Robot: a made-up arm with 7 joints. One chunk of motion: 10 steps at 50 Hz.
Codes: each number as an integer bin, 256 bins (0 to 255) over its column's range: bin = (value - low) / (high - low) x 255, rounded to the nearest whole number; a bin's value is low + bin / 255 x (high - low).
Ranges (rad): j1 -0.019..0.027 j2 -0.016..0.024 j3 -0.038..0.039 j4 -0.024..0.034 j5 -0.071..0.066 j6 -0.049..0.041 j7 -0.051..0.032
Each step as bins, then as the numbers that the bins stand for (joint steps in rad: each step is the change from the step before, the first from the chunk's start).
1 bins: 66 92 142 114 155 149 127
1 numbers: -0.00709 -0.00157 0.00488 0.00193 0.01227 0.00359 -0.00966
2 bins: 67 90 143 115 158 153 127
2 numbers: -0.00691 -0.00188 0.00518 0.00216 0.01389 0.00500 -0.00966
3 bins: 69 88 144 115 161 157 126
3 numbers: -0.00655 -0.00220 0.00548 0.00216 0.01550 0.00641 -0.00999
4 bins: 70 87 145 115 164 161 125
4 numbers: -0.00637 -0.00235 0.00578 0.00216 0.01711 0.00782 -0.01031
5 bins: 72 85 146 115 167 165 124
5 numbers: -0.00601 -0.00267 0.00609 0.00216 0.01872 0.00924 -0.01064
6 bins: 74 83 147 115 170 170 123
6 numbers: -0.00565 -0.00298 0.00639 0.00216 0.02033 0.01100 -0.01096
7 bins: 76 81 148 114 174 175 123
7 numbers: -0.00529 -0.00329 0.00669 0.00193 0.02248 0.01276 -0.01096
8 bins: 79 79 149 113 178 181 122
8 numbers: -0.00475 -0.00361 0.00699 0.00170 0.02463 0.01488 -0.01129
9 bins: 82 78 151 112 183 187 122
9 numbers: -0.00421 -0.00376 0.00760 0.00147 0.02732 0.01700 -0.01129
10 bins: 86 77 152 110 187 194 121
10 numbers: -0.00349 -0.00392 0.00790 0.00102 0.02947 0.01947 -0.01162
